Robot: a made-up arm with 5 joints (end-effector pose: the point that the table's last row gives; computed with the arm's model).
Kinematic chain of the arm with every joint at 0, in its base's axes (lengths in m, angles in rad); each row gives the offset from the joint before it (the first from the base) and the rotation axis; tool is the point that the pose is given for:
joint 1: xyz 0 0 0.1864 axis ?
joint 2: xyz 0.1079 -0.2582 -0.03 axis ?
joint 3: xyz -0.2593 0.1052 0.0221 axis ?
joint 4: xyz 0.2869 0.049 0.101 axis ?
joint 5: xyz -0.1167 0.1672 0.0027 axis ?
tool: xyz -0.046 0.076 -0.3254
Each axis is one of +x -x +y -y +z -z.
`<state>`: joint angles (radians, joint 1 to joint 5).
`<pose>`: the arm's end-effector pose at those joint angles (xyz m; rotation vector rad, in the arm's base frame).
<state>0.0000 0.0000 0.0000 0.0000 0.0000</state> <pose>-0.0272 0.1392 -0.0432 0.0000 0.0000 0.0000</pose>
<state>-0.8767 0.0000 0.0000 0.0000 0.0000</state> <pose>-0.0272 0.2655 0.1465 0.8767 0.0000 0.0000</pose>
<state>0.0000 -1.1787 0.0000 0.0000 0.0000</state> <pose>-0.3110 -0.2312 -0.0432 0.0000 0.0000 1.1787</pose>
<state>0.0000 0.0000 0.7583 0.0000 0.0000</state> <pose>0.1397 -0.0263 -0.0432 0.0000 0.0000 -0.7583</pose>
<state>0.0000 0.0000 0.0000 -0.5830 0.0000</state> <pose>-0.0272 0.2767 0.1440 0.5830 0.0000 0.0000</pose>
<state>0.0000 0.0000 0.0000 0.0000 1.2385</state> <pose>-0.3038 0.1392 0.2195 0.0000 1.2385 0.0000</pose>
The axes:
joint 1: -x
joint 2: -z
joint 3: -z
joint 4: -x
joint 5: +y

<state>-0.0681 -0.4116 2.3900 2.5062 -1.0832</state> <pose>-0.5832 -0.5686 0.2499 -1.3171 1.3811 0.1533</pose>
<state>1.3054 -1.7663 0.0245 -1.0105 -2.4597</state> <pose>-0.0016 0.3717 0.4177 0.5381 -0.7650 0.4007</pose>
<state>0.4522 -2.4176 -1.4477 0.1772 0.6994</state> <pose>0.4540 -0.6532 0.3224 0.5528 -0.0131 -2.3403</pose>
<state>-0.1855 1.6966 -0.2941 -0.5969 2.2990</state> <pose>0.3438 -0.0365 0.6268 1.7520 1.4879 0.0191</pose>
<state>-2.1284 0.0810 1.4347 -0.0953 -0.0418</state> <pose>0.1870 0.3088 0.0817 1.6798 1.5079 -0.9797</pose>
